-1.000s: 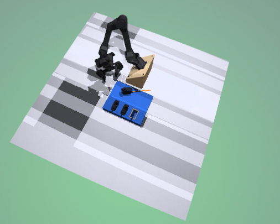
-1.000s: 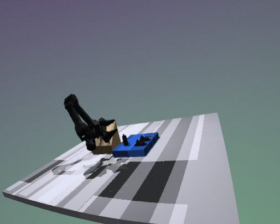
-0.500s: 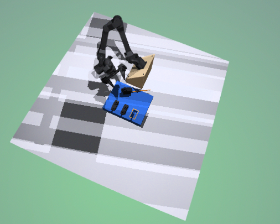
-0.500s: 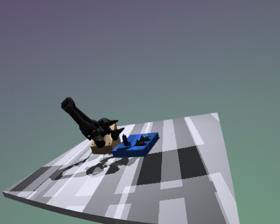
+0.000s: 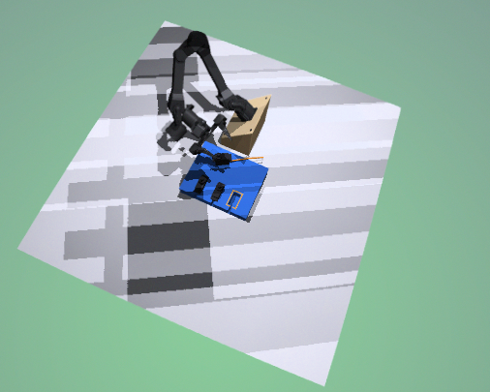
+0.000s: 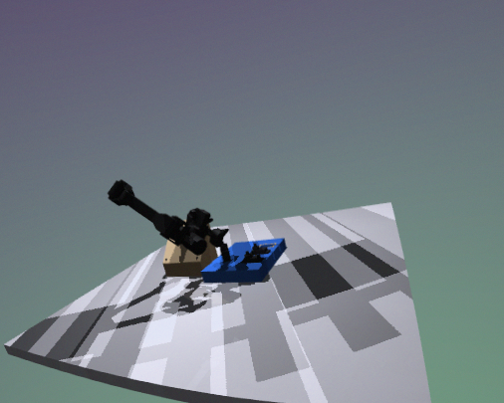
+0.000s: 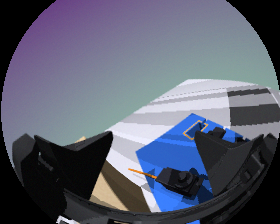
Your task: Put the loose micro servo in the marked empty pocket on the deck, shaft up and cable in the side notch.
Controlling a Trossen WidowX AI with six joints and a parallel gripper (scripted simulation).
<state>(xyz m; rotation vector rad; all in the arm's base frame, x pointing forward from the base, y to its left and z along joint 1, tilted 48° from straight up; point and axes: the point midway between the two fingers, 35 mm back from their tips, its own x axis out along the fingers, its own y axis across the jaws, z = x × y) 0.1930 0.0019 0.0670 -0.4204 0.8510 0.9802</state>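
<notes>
My gripper tip is 170 mm above the blue deck, 30 mm to the right of it and 10 mm short of it.
</notes>
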